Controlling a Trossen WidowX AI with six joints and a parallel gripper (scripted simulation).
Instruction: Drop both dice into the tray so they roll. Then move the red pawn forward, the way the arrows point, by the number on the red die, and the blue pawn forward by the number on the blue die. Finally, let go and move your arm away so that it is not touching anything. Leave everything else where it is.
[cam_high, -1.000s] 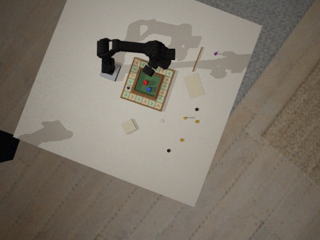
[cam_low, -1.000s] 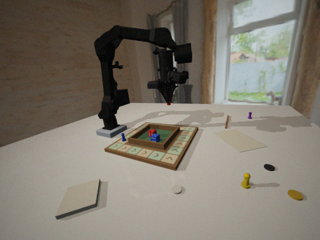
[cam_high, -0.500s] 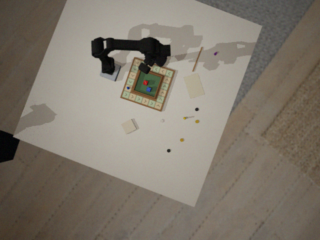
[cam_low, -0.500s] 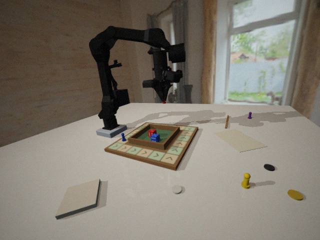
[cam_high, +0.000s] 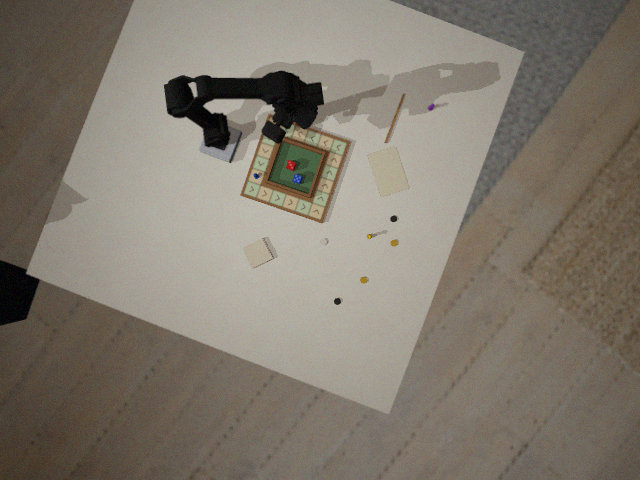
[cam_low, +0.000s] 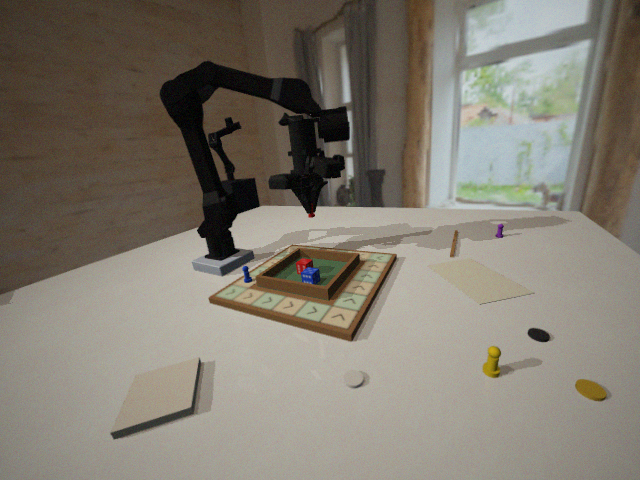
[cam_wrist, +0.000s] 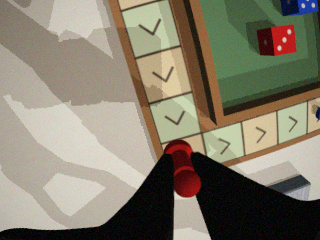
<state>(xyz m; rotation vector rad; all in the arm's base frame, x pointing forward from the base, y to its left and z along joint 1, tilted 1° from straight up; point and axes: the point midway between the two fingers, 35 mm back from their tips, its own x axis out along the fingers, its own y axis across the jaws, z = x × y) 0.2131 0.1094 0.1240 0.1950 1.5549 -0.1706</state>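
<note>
My gripper tip is now 190 mm to the left of the blue pawn, 80 mm above it and 60 mm past it. Also, from my gripper tip: wooden stick (310 mm ahead, 150 mm to the left, 110 mm below); red pawn (10 mm above); green tray (120 mm to the right, 100 mm below, 60 mm ahead).
</note>
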